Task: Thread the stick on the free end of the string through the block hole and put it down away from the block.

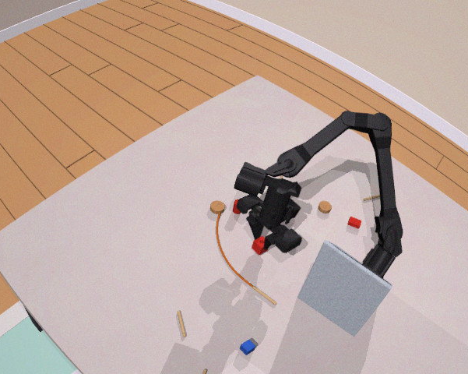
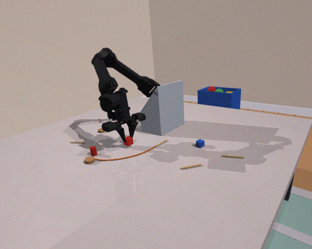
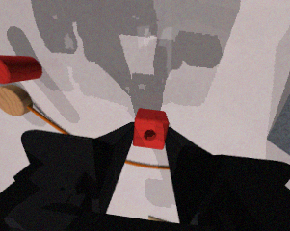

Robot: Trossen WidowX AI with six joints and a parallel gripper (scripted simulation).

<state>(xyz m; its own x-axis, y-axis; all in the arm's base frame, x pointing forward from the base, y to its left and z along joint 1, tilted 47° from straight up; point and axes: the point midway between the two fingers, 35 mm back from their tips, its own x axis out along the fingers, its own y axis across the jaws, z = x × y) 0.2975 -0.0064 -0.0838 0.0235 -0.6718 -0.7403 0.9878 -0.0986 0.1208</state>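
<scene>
My gripper tip is now 100 mm to the right of the thin wooden stick, 90 mm past it and 30 mm above it. From my gripper tip the other things lie so: flat red piece: 290 mm to the right, 140 mm behind, 20 mm below; then red cylinder: 140 mm ahead, 60 mm to the right, 10 mm below; then blue cube: 250 mm to the left, 180 mm behind, 20 mm below.
</scene>
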